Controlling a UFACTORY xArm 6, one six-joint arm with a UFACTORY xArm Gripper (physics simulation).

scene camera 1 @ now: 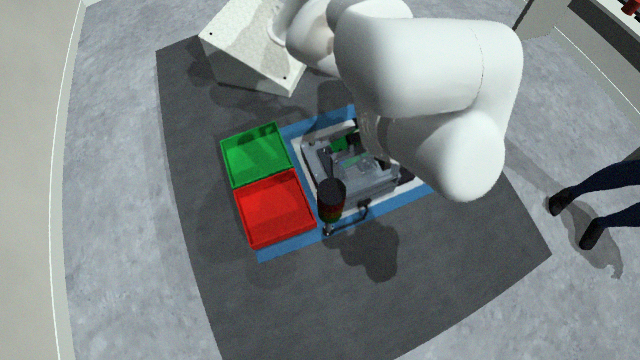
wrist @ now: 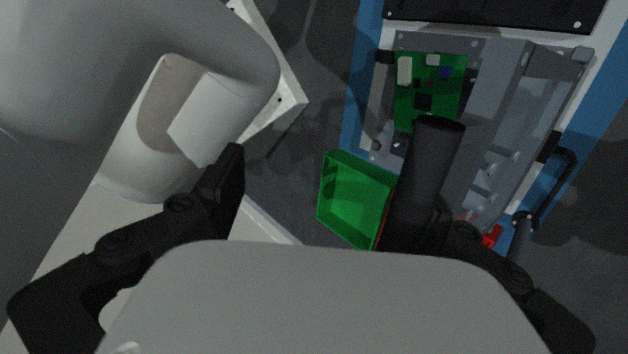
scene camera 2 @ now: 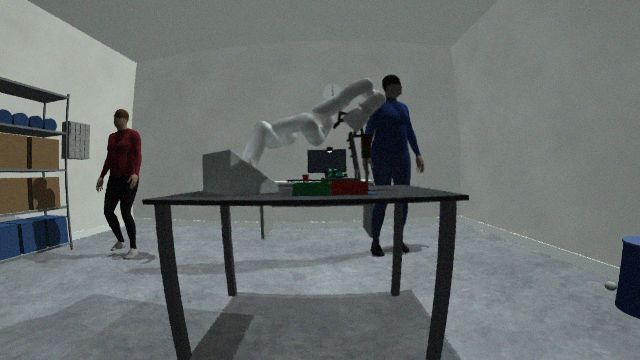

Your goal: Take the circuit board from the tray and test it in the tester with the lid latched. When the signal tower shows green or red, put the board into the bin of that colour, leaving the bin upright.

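Seen in the pictures: gripper, between the fingertips: (scene camera 1: 360,108) (wrist: 322,176) (scene camera 2: 340,134); arm's base, origin of its link: (scene camera 1: 284,32).
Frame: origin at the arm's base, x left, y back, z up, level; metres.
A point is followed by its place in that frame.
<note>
The green circuit board (wrist: 430,90) @[x -0.040, y -0.473, z -0.001 m] lies in the grey tester (scene camera 1: 367,182) @[x -0.089, y -0.569, z 0.036 m] (wrist: 435,40) @[x 0.011, y -0.459, z -0.030 m]. The tester's clear-windowed lid (wrist: 530,125) @[x -0.049, y -0.568, z 0.083 m] (scene camera 2: 354,155) @[x -0.158, y -0.542, z 0.075 m] stands raised, with a red latch part (wrist: 492,235) @[x -0.208, y -0.564, z -0.054 m] near it. My gripper (wrist: 322,176) @[x -0.075, y -0.492, z 0.182 m] (scene camera 2: 346,128) @[x -0.075, y -0.492, z 0.182 m] is open and empty, high above the table; the arm hides it in scene camera 1. The signal tower (scene camera 1: 331,200) @[x -0.199, y -0.603, z 0.168 m] (scene camera 2: 366,146) @[x -0.213, y -0.586, z 0.112 m] stands beside the tester; its segments look dim. The green bin (scene camera 1: 256,155) @[x -0.252, y -0.324, z -0.084 m] (scene camera 2: 311,188) @[x -0.334, y -0.328, z -0.062 m] (wrist: 355,200) @[x -0.264, y -0.330, z -0.084 m] and red bin (scene camera 1: 275,207) @[x -0.273, y -0.478, z -0.084 m] (scene camera 2: 350,188) @[x -0.356, y -0.478, z -0.065 m] are upright and side by side; the gripper mostly hides the red one in the wrist view.
A black panel with corner screws (wrist: 490,15) @[x 0.036, y -0.501, z -0.062 m] lies beyond the tester; I cannot tell whether it is the tray. The blue mat (scene camera 1: 287,247) @[x -0.294, y -0.578, z -0.088 m] (wrist: 595,125) @[x -0.066, y -0.614, z -0.088 m] lies under the tester. A black bent bar (scene camera 1: 364,207) @[x -0.088, y -0.587, z -0.084 m] (wrist: 565,170) @[x -0.116, y -0.605, z -0.083 m] is near the tower. The wedge-shaped arm base (scene camera 1: 250,45) @[x -0.127, y -0.040, z 0.032 m] (scene camera 2: 230,172) @[x -0.255, y 0.008, z 0.008 m] stands behind the bins.
</note>
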